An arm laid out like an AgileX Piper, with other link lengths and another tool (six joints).
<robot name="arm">
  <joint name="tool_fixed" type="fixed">
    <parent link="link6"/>
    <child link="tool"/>
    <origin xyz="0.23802 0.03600 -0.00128" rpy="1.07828 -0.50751 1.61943"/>
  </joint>
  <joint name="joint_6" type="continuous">
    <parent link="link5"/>
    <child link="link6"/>
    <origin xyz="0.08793 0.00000 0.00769" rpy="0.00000 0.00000 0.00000"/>
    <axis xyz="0.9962 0 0.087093"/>
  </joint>
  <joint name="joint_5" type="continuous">
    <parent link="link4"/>
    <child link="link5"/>
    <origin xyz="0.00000 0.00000 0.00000" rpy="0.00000 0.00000 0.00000"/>
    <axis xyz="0 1 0"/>
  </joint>
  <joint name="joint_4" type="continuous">
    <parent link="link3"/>
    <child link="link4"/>
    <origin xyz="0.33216 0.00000 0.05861" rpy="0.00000 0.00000 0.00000"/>
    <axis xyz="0.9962 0 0.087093"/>
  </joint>
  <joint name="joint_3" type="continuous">
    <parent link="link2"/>
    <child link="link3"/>
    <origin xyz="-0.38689 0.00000 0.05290" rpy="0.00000 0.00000 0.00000"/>
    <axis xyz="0 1 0"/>
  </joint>
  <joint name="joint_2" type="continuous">
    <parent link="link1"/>
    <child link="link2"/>
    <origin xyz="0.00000 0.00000 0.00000" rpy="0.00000 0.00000 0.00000"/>
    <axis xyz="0 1 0"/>
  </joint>
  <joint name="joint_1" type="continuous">
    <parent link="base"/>
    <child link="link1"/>
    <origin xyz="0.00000 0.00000 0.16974" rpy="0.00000 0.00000 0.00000"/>
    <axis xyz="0 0 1"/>
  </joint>
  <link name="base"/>
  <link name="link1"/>
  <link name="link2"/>
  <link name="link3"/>
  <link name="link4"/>
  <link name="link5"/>
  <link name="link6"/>
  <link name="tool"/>
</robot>
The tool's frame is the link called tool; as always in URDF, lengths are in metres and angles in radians. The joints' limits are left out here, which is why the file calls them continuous.
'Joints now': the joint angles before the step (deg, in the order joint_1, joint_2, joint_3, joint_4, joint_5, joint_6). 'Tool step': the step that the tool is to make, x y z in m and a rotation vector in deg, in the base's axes. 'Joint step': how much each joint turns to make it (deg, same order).
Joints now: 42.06, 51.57, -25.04, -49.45, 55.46, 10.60
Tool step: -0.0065, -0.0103, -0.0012, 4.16, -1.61, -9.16
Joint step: -0.01, 0.02, 0.00, 0.00, 3.32, 9.63
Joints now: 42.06, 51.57, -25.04, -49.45, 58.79, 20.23
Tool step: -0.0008, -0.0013, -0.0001, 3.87, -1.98, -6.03
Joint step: 0.00, -0.01, 0.01, -0.11, 1.20, 7.39
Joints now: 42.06, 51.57, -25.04, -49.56, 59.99, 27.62
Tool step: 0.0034, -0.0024, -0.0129, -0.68, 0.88, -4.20
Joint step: -0.01, 4.87, 0.01, -1.26, 0.51, 6.13
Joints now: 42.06, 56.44, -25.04, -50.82, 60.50, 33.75
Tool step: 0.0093, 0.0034, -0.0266, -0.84, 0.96, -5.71
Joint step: 0.01, 9.10, 0.00, -2.34, -0.96, 10.59
